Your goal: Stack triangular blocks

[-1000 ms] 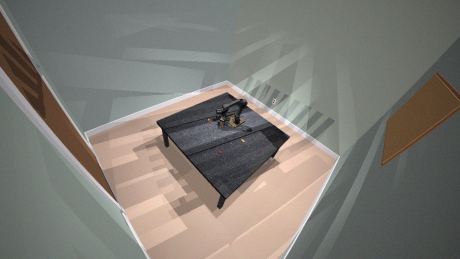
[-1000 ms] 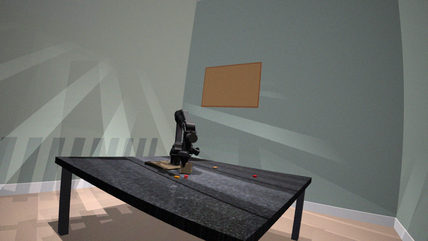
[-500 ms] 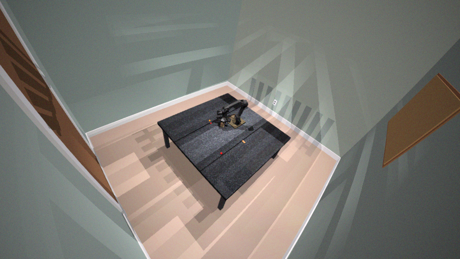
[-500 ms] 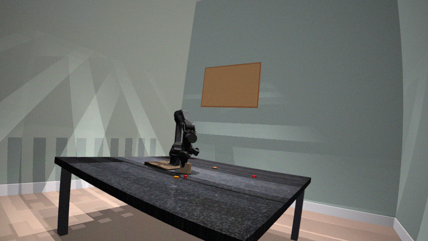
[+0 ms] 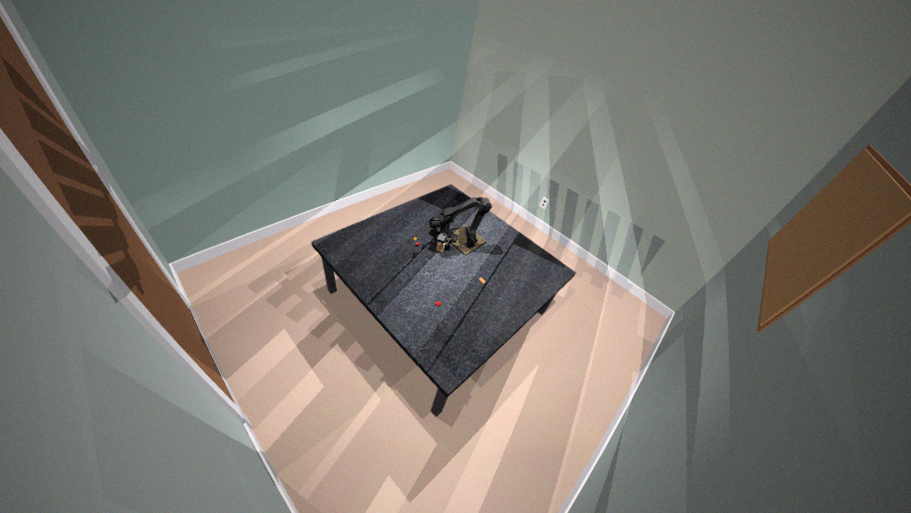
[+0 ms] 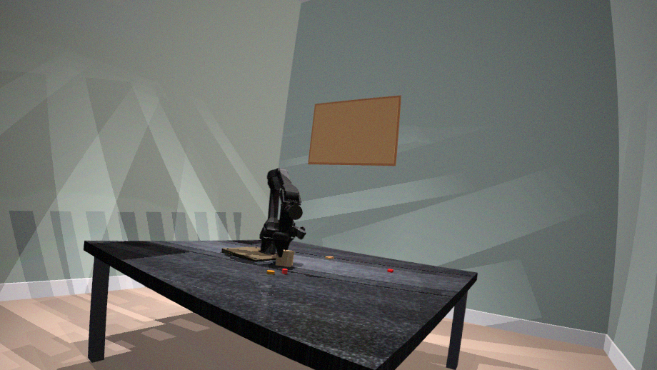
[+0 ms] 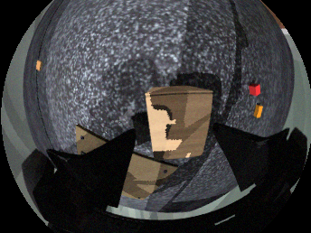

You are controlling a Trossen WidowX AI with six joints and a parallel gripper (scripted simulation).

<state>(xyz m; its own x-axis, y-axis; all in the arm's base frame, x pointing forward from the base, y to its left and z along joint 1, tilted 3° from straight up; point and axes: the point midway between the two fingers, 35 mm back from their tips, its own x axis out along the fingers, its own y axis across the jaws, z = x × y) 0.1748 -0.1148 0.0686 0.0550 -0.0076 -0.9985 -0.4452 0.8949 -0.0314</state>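
My gripper tip is now 1 cm below the tan triangular block. Round my gripper tip: red cube: 12 cm to the right, 11 cm ahead, 3 cm below; then orange piece: 17 cm to the right, 9 cm ahead, 3 cm below.
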